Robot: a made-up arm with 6 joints. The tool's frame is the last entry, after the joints.
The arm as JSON. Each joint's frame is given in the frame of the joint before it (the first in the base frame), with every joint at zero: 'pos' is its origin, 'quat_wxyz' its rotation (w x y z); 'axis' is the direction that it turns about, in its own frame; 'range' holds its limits. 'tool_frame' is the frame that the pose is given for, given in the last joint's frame.
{
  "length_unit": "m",
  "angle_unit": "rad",
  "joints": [
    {
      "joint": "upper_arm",
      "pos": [
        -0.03,
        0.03,
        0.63
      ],
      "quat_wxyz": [
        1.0,
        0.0,
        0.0,
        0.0
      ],
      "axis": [
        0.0,
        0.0,
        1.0
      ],
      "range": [
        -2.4,
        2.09
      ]
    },
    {
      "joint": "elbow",
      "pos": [
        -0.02,
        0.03,
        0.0
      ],
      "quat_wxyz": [
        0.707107,
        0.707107,
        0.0,
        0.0
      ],
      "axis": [
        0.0,
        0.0,
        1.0
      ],
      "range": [
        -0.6,
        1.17
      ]
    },
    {
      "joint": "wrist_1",
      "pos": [
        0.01,
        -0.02,
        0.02
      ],
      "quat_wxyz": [
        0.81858,
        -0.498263,
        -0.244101,
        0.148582
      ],
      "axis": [
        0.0,
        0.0,
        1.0
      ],
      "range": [
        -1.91,
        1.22
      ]
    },
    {
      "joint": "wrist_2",
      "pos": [
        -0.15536,
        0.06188,
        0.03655
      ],
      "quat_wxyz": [
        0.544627,
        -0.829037,
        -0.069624,
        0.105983
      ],
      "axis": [
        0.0,
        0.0,
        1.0
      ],
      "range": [
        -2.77,
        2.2
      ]
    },
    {
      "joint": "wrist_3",
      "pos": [
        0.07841,
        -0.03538,
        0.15
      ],
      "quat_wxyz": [
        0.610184,
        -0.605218,
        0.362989,
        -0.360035
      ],
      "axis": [
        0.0,
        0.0,
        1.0
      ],
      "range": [
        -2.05,
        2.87
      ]
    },
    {
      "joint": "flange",
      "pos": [
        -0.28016,
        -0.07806,
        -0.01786
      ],
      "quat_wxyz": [
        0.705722,
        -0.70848,
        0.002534,
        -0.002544
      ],
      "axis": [
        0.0,
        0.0,
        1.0
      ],
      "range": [
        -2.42,
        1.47
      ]
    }
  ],
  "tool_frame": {
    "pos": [
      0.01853,
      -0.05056,
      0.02
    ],
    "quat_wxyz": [
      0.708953,
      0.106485,
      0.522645,
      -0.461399
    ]
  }
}
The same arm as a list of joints. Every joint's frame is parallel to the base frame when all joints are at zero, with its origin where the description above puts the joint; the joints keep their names.
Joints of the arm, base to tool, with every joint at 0 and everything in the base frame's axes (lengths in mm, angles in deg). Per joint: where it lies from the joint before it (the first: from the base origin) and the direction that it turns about. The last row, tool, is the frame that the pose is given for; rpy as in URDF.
upper_arm: axis 0 0 1 origin -30.0 30.0 630.0
elbow: axis 0 -1 0 origin -20.0 30.0 0.0
wrist_1: axis -0.547698 -0.384298 0.743197 origin 10.0 -20.0 -20.0
wrist_2: axis 0 1 0 origin -150.0 80.0 -20.0
wrist_3: axis 0.999566 0.0039 0.029199 origin 50.0 150.0 70.0
flange: axis 0 -1 0 origin -10.0 80.0 -280.0
tool: origin 50.0 -20.0 20.0 rpy 48.58 -2.51 57.15
Joint limits (deg, base to tool): -137.51..119.75 -34.38..67.04 -109.43..69.90 -158.71..126.05 -117.46..164.44 -138.66..84.22

